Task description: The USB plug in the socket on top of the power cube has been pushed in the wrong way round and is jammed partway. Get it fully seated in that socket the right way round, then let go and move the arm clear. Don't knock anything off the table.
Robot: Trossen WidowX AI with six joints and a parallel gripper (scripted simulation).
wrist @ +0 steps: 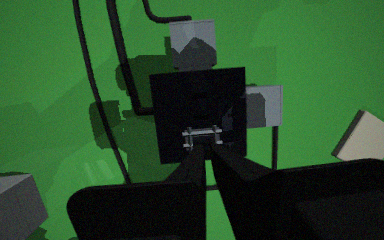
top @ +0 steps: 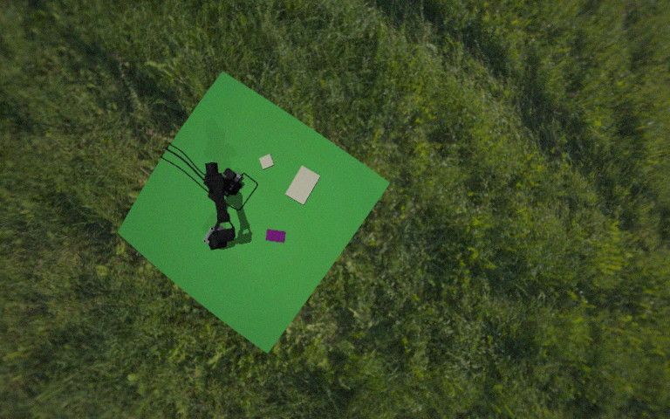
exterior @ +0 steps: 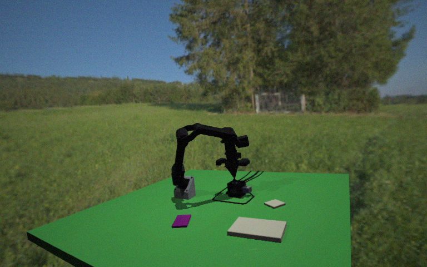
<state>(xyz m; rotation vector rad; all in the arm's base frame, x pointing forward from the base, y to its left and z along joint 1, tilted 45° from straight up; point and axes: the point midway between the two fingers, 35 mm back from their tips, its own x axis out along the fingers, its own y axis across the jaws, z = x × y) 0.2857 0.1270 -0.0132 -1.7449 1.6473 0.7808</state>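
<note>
Now: gripper tip 20 mm above the silver USB plug. Also, from my gripper tip: purple flat block 370 mm to the right, 110 mm below, 80 mm behind; beige tile 240 mm ahead, 110 mm below, 60 mm to the right; beige slab 320 mm to the right, 260 mm ahead, 100 mm below.
</note>
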